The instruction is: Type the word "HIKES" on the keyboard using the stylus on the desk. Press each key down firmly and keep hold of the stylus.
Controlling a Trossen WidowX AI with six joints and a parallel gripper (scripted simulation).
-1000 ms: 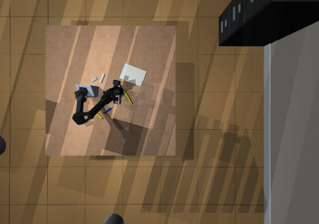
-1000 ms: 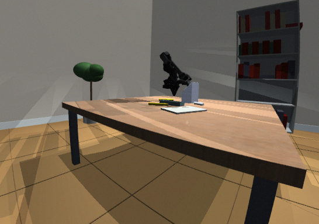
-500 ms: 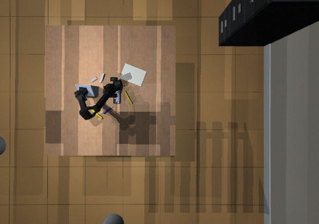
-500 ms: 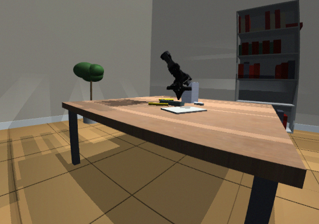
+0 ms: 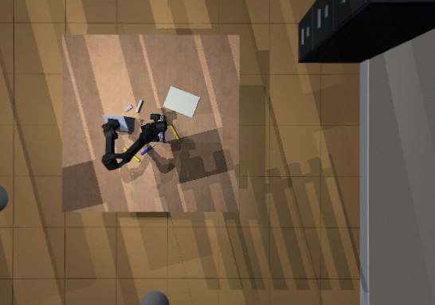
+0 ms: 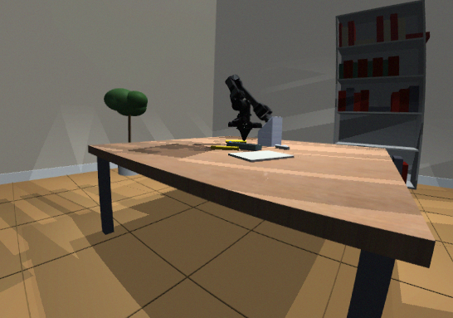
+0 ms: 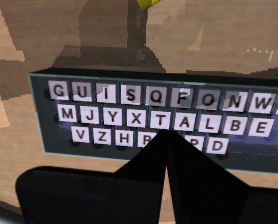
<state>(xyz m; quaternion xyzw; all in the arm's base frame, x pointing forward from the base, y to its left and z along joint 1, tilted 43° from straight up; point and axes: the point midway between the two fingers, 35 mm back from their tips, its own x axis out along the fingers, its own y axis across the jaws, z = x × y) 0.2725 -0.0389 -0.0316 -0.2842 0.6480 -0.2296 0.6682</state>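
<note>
The stylus tip lies 13 cm to the right of my gripper tip, 3 cm below it and 3 cm behind it. Also, from my gripper tip: white paper sheet (21 cm to the left, 14 cm ahead, 4 cm below); blue stylus (15 cm to the right, 6 cm behind, 3 cm below).
</note>
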